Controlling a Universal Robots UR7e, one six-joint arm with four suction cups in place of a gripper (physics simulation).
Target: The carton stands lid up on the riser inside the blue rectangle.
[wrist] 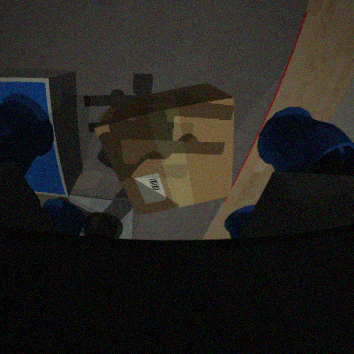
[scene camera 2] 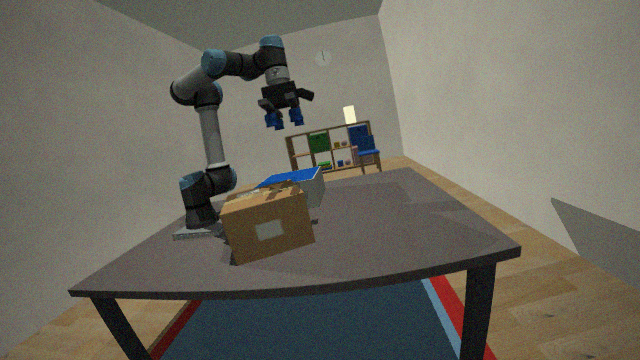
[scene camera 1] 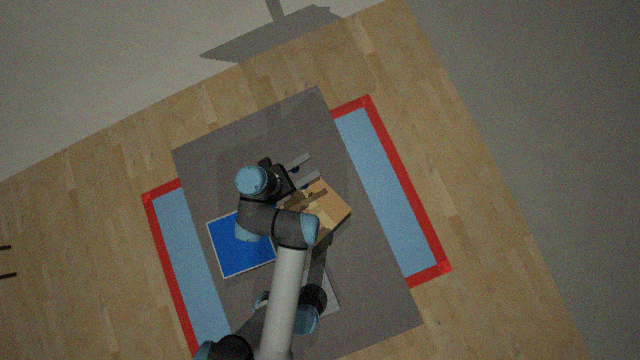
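Note:
The brown carton (scene camera 1: 334, 200) (scene camera 2: 297, 225) (wrist: 210, 172) stands on the grey table beside the riser, apart from it. Its top face shows a pale tape strip and a white label; another pale label is on its side. The riser (scene camera 2: 315, 189) (wrist: 66, 135) is a grey block whose top bears the blue rectangle (scene camera 1: 240, 257) (scene camera 2: 295, 176) (wrist: 48, 175) with a white border. The carton is not on the riser. My gripper (scene camera 1: 300, 178) (scene camera 2: 285, 119) (wrist: 157, 176), with four blue suction cups, is open and hangs well above the carton, touching nothing. The arm hides part of both in scene camera 1.
The grey table (scene camera 1: 370, 300) (scene camera 2: 400, 240) carries the arm's light base plate (scene camera 1: 331, 295) (scene camera 2: 192, 234) (wrist: 95, 202). A red-edged blue rug (scene camera 1: 390, 200) (scene camera 2: 320, 325) lies on the floor below. A shelf unit (scene camera 2: 289, 150) and a blue chair (scene camera 2: 368, 152) stand at the back.

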